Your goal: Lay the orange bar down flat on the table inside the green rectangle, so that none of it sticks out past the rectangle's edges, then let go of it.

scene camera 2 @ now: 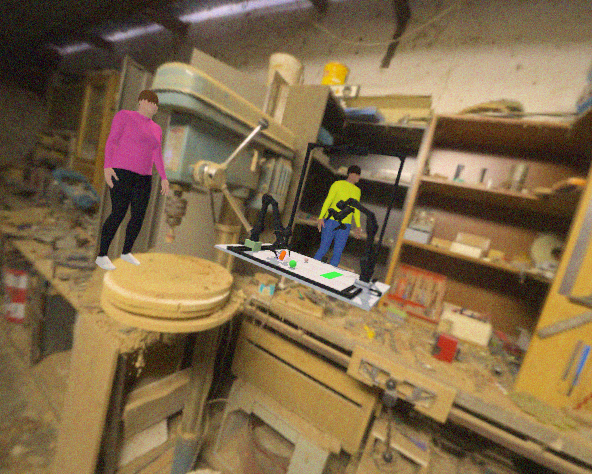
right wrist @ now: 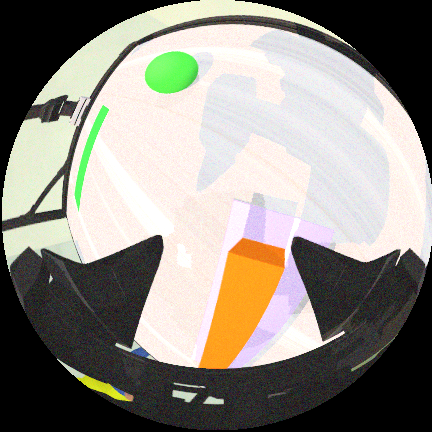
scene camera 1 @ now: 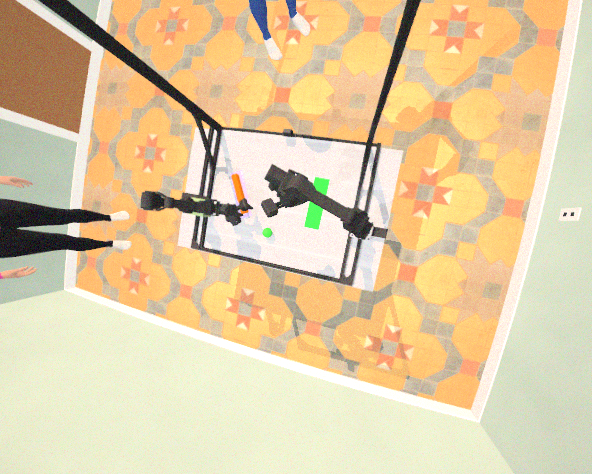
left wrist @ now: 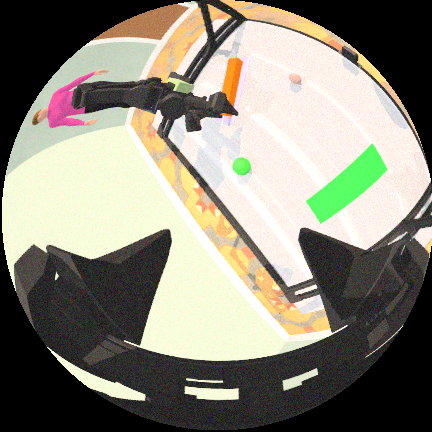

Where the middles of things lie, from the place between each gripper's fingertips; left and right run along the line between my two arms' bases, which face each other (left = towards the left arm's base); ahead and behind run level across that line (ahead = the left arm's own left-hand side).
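Scene:
With the pale lilac patch [right wrist: 246,220] as the reference, my right hand is 2 cm above it, 9 cm past it and 7 cm to the left of it. Measured from my right hand, the small green ball [right wrist: 172,71] is 1 cm above, 10 cm ahead and 13 cm to the left, while the green rectangle [left wrist: 368,166] is 2 cm below, 9 cm behind and 38 cm to the left. The orange bar [right wrist: 252,269] is 10 cm behind that same right hand and 6 cm to the right of it. Going by its middle, the orange bar is nearer to my right hand than to my left hand.
From my left hand I find the green rectangle 35 cm below, 8 cm behind and 10 cm to the left. The small green ball is 33 cm below my left hand, 12 cm ahead of it and 15 cm to the right of it. Counting from the left hand still, the orange bar is 34 cm below, 8 cm behind and 35 cm to the right, and the pale lilac patch is 35 cm below, 8 cm behind and 35 cm to the right. By its middle, the small green ball is nearer to my right hand than to my left hand.

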